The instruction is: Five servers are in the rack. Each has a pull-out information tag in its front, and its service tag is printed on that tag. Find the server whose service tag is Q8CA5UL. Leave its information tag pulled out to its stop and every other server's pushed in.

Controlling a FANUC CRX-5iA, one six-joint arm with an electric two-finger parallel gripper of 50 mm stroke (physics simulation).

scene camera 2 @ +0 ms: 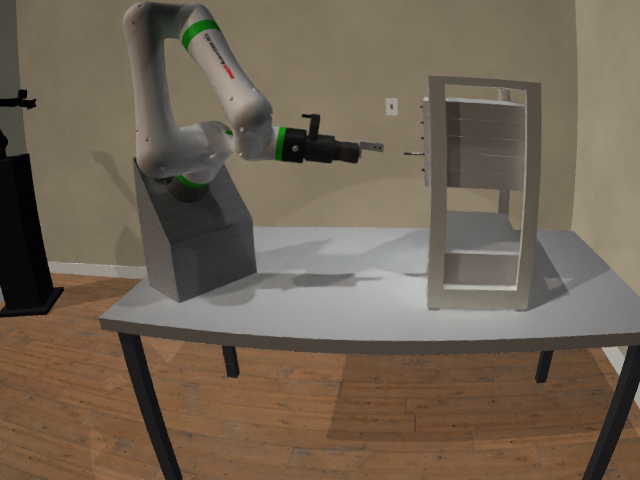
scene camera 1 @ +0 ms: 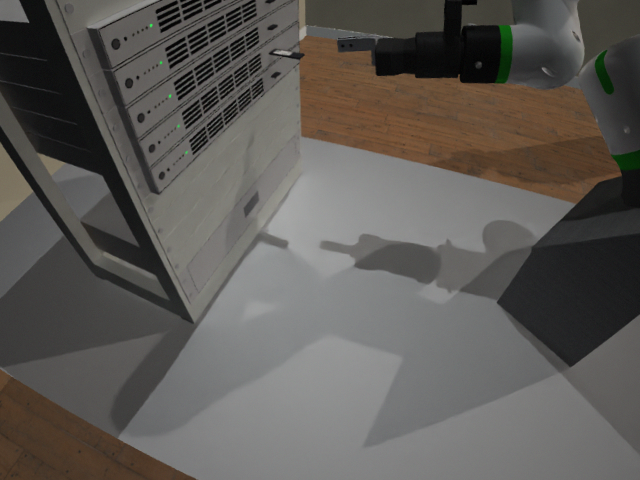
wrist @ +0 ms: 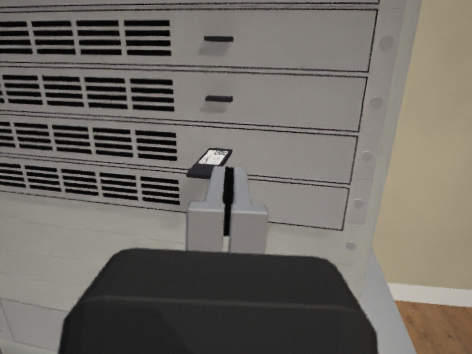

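Pixels of known places: gripper, between the fingertips: point(scene camera 2: 383, 147) point(scene camera 1: 338, 44) point(wrist: 228, 187); arm's base, origin of its link: point(scene camera 2: 185, 182).
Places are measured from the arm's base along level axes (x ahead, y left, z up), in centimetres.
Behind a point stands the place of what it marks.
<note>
Five grey servers sit stacked in the rack point(scene camera 1: 124, 170) {x 82.3, y 5.7, z 6.2 cm} point(scene camera 2: 437, 232) {x 64.0, y -40.5, z -10.5 cm} point(wrist: 375, 130) {x 63.0, y -38.3, z 9.5 cm}. The fourth server from the top point(scene camera 1: 164, 138) {x 78.2, y 0.6, z 7.2 cm} point(wrist: 300, 155) {x 63.8, y -32.3, z 7.4 cm} has its information tag point(scene camera 1: 286, 53) {x 63.9, y -24.8, z 7.5 cm} point(scene camera 2: 412, 153) {x 63.1, y -25.2, z 7.5 cm} point(wrist: 213, 158) {x 64.2, y -25.1, z 7.5 cm} sticking out, black with a white label; its print is too small to read. The second server's tag point(scene camera 1: 272, 1) {x 65.8, y -25.5, z 16.1 cm} point(wrist: 218, 38) {x 65.6, y -25.8, z 16.2 cm} and the third server's tag point(scene camera 1: 272, 26) {x 66.1, y -25.8, z 11.9 cm} point(wrist: 219, 98) {x 65.7, y -25.9, z 11.8 cm} are in. The bottom server's tag point(scene camera 1: 276, 75) {x 66.0, y -25.5, z 2.9 cm} point(scene camera 2: 422, 169) {x 65.6, y -26.3, z 3.1 cm} is in too, hidden in the wrist view. My gripper point(scene camera 1: 339, 44) {x 54.9, y -24.5, z 9.2 cm} point(scene camera 2: 382, 146) {x 54.9, y -24.5, z 9.2 cm} point(wrist: 228, 187) {x 54.9, y -24.5, z 9.2 cm} is shut and empty, in front of the pulled-out tag, a gap away and slightly higher.
The rack stands on a grey table point(scene camera 1: 330, 413) {x 56.1, y 23.3, z -32.5 cm} point(scene camera 2: 330, 315) {x 36.9, y -34.5, z -32.5 cm}. The arm's dark pedestal point(scene camera 1: 568, 289) {x 14.7, y 8.7, z -16.7 cm} point(scene camera 2: 206, 258) {x 4.8, y -10.1, z -21.9 cm} stands across the table from the rack front. Blank panels point(scene camera 1: 222, 206) {x 75.9, y -8.5, z -14.2 cm} point(wrist: 100, 240) {x 73.7, y -13.5, z -5.0 cm} fill the rack below the servers. A camera bracket point(scene camera 1: 452, 20) point(scene camera 2: 314, 124) rises from the wrist.
</note>
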